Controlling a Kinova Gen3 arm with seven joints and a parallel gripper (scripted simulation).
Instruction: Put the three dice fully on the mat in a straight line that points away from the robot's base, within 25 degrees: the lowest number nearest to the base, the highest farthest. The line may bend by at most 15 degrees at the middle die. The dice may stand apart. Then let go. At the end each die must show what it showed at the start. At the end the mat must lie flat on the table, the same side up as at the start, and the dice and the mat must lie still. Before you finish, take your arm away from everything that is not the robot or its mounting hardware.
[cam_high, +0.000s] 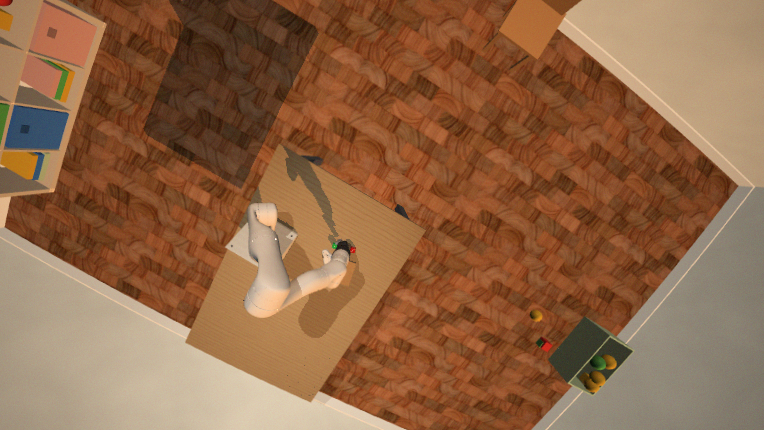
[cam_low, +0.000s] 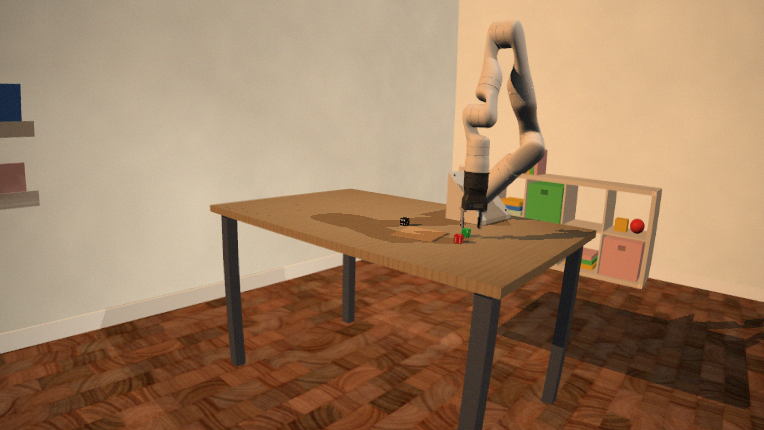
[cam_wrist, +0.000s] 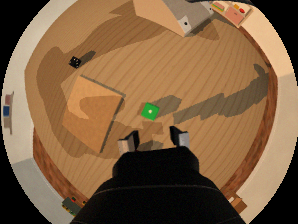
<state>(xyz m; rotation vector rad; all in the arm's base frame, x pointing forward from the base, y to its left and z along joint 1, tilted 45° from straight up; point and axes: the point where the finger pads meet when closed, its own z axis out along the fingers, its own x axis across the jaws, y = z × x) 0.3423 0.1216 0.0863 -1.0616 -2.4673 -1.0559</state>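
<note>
The green die is 30 mm behind my hand, 30 mm to the right of it and 40 mm below it. Also, from my hand: red die 70 mm ahead, 40 mm below; then black die 10 mm behind, 270 mm to the right, 40 mm below; then tan mat 70 mm ahead, 150 mm to the right, 50 mm below.
</note>
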